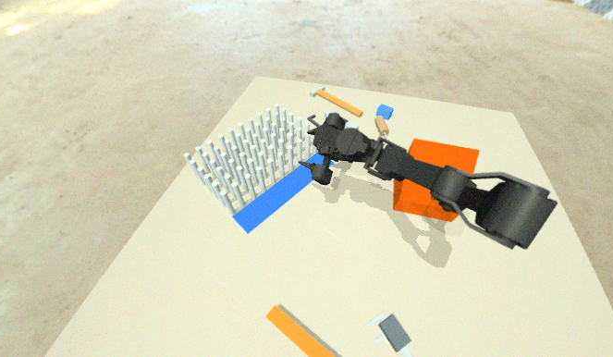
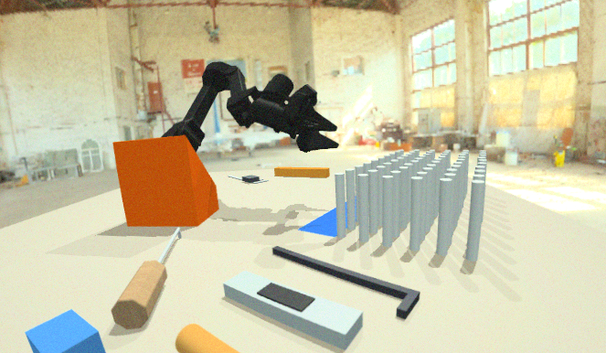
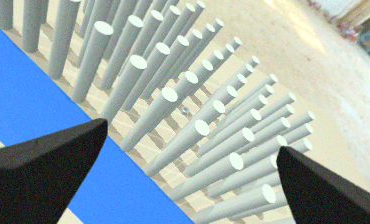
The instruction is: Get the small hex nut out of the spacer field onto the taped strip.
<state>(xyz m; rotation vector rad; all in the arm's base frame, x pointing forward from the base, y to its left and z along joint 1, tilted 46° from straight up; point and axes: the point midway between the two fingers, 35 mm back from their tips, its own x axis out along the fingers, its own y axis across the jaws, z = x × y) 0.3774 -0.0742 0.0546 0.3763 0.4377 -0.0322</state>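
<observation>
My gripper tip is 270 mm past the blue cube, 440 mm to the left of it and 140 mm above it. The rest, counted from my gripper tip: orange bar: 110 mm behind, 450 mm to the left, 140 mm below; blue taped strip: 50 mm ahead, 30 mm to the left, 160 mm below; grey block: 90 mm behind, 350 mm to the right, 150 mm below.
</observation>
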